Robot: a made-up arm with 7 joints. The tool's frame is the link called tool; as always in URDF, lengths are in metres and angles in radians.
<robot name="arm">
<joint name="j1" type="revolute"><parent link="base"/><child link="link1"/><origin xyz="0 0.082 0" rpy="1.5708 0 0"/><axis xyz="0 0 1"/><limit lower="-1.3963" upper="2" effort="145" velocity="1.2"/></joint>
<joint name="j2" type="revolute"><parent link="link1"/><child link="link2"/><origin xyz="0 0 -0.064" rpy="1.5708 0 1.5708"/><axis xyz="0 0 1"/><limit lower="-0.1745" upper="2" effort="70" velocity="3.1"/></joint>
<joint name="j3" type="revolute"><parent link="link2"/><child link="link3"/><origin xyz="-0.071 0 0" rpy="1.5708 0 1.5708"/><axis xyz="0 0 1"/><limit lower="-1.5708" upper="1.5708" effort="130" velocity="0.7"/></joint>
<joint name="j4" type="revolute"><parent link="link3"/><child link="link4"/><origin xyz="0 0 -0.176" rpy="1.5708 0 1.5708"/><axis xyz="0 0 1"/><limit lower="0" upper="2.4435" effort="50" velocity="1.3"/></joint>
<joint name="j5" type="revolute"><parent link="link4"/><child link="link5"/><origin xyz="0 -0.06 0" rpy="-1.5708 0 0"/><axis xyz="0 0 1"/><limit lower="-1.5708" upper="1.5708" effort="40" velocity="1.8"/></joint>
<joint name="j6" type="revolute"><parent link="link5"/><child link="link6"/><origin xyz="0 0 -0.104" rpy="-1.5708 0 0"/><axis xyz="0 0 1"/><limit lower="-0.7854" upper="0.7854" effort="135" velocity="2.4"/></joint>
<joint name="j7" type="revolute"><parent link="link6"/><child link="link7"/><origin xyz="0 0 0" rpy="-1.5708 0 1.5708"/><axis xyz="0 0 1"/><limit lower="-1.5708" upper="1.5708" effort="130" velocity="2.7"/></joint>
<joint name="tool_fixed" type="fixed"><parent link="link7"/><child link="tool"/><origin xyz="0 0 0" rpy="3.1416 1.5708 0"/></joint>
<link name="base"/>
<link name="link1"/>
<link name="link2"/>
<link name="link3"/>
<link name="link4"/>
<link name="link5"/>
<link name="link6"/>
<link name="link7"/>
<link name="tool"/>
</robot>
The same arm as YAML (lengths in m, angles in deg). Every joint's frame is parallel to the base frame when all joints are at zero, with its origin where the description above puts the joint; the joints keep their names.
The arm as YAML. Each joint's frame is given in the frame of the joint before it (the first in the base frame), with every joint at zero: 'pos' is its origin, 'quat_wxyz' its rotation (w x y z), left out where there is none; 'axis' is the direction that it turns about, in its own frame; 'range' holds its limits. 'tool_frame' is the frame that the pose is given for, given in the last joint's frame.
length_unit: m
angle_unit: deg
joints:
  - joint: j1
    pos: [0.0, 0.082, 0.0]
    axis: "-y"
    range: [-80.0, 114.59]
  - joint: j2
    pos: [0.0, 0.064, 0.0]
    axis: "+x"
    range: [-10.0, 114.59]
  - joint: j3
    pos: [0.0, 0.0, -0.071]
    axis: "+z"
    range: [-90.0, 90.0]
  - joint: j4
    pos: [0.0, 0.0, -0.176]
    axis: "-y"
    range: [0.0, 140.0]
  - joint: j5
    pos: [0.0, 0.0, -0.06]
    axis: "+z"
    range: [-90.0, 90.0]
  - joint: j6
    pos: [0.0, 0.0, -0.104]
    axis: "+y"
    range: [-45.0, 45.0]
  - joint: j7
    pos: [0.0, 0.0, 0.0]
    axis: "-x"
    range: [-90.0, 90.0]
tool_frame:
  pos: [0.0, 0.0, 0.0]
  quat_wxyz: [1.0, 0.000006, -0.000004, 0.000006]

